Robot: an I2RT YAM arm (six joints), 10 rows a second.
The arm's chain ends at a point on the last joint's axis. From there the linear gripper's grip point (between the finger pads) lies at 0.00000 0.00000 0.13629 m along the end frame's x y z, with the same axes.
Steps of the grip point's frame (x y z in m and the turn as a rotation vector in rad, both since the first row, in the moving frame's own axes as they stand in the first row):
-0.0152 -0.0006 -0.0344 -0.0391 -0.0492 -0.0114
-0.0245 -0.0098 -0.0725 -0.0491 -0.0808 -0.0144
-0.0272 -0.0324 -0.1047 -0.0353 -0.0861 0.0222
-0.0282 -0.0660 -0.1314 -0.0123 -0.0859 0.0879
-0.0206 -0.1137 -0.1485 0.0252 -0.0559 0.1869
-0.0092 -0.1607 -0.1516 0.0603 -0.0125 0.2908
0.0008 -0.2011 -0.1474 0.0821 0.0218 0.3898
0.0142 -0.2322 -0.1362 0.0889 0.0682 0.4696
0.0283 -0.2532 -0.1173 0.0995 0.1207 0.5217
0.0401 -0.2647 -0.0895 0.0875 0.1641 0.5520
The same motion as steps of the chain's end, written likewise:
-0.0085 -0.0060 -0.0341 -0.0391 -0.0492 -0.0114
-0.0136 -0.0166 -0.0719 -0.0491 -0.0808 -0.0144
-0.0154 -0.0371 -0.1041 -0.0353 -0.0861 0.0222
-0.0164 -0.0672 -0.1309 -0.0123 -0.0859 0.0879
-0.0134 -0.1096 -0.1482 0.0252 -0.0559 0.1869
-0.0087 -0.1524 -0.1513 0.0603 -0.0125 0.2908
-0.0042 -0.1908 -0.1469 0.0821 0.0218 0.3898
0.0025 -0.2227 -0.1354 0.0889 0.0682 0.4696
0.0092 -0.2445 -0.1157 0.0995 0.1207 0.5217
0.0158 -0.2594 -0.0872 0.0875 0.1641 0.5520

